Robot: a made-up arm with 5 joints. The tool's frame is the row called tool.
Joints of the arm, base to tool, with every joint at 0 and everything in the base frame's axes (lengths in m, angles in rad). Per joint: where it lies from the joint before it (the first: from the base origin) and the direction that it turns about. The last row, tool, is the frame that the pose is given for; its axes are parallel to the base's.
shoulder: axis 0 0 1 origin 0.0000 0.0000 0.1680
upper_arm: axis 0 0 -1 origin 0.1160 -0.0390 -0.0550
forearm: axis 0 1 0 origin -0.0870 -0.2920 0.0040
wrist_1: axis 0 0 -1 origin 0.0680 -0.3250 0.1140
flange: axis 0 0 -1 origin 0.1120 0.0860 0.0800
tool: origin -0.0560 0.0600 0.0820
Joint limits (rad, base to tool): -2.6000..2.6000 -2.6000..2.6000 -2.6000..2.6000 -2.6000..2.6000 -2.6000..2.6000
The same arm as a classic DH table. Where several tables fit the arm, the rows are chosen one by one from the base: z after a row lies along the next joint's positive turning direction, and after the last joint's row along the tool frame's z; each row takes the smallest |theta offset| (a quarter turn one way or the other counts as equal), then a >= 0, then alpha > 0; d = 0 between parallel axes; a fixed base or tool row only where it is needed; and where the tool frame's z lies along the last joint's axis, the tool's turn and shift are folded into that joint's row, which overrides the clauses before.
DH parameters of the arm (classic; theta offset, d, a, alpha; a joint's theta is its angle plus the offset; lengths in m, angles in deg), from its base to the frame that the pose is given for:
shoulder: -18.58 0 0.1224 180
upper_arm: -18.58 -0.117 -0.087 90
forearm: 0 -0.617 0.068 -90
wrist_1: -37.52 0 0.1412 0
flange: 84.49 0 -0.0821 180
tool (fixed): 46.97 0.276 0 0
Joint limits (deg, base to tool): -148.97..148.97 -148.97..148.97 -148.97..148.97 -148.97..148.97 -148.97..148.97

